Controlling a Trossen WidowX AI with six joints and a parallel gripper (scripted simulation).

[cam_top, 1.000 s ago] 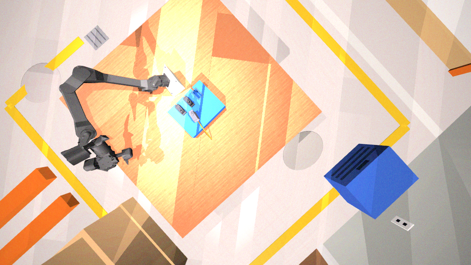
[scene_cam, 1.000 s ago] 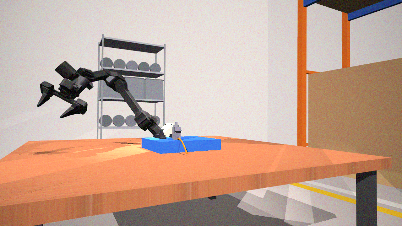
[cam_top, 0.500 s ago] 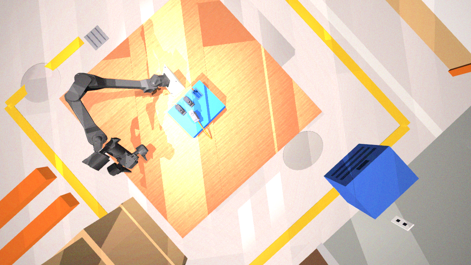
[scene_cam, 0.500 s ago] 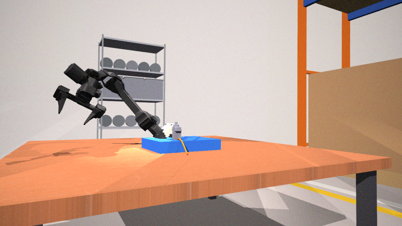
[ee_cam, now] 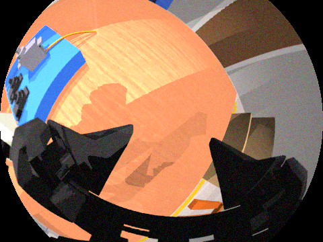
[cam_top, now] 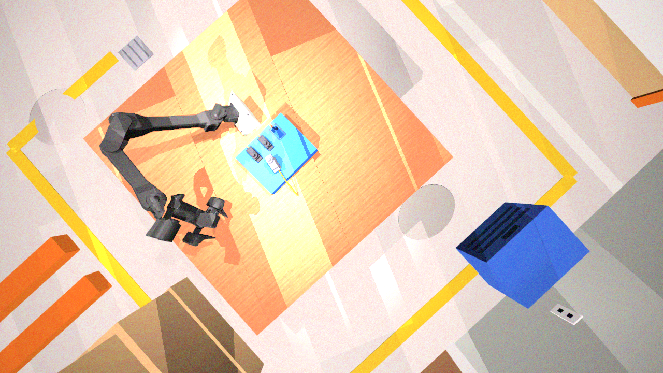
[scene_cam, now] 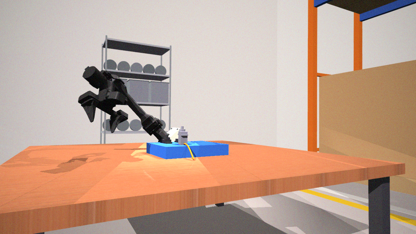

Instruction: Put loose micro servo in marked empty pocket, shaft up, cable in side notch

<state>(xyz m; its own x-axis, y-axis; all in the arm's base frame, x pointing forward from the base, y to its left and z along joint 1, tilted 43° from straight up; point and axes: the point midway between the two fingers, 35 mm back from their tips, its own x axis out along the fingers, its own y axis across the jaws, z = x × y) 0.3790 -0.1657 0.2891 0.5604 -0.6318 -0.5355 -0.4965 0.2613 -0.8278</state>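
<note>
The blue deck lies 370 mm to the left of my gripper tip, 100 mm below it and 90 mm behind it.
</note>
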